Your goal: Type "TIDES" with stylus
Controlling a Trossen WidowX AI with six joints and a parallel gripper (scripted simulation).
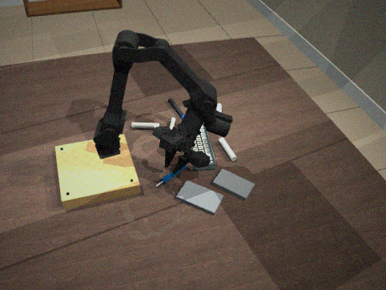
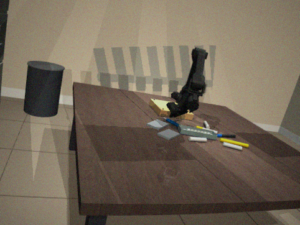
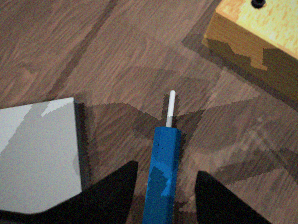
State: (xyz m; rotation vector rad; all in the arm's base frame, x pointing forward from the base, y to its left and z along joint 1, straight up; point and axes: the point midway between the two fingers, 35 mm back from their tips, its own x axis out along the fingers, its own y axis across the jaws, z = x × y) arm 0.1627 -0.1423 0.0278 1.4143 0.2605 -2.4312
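Now: the blue stylus 30 mm below my gripper tip, 10 mm to the right of it and 10 mm behind it. Also, from my gripper tip: blue-capped black pen: 250 mm to the left, 160 mm ahead, 30 mm below; grey stylus tip: 40 mm behind, 30 mm below, 20 mm to the right.
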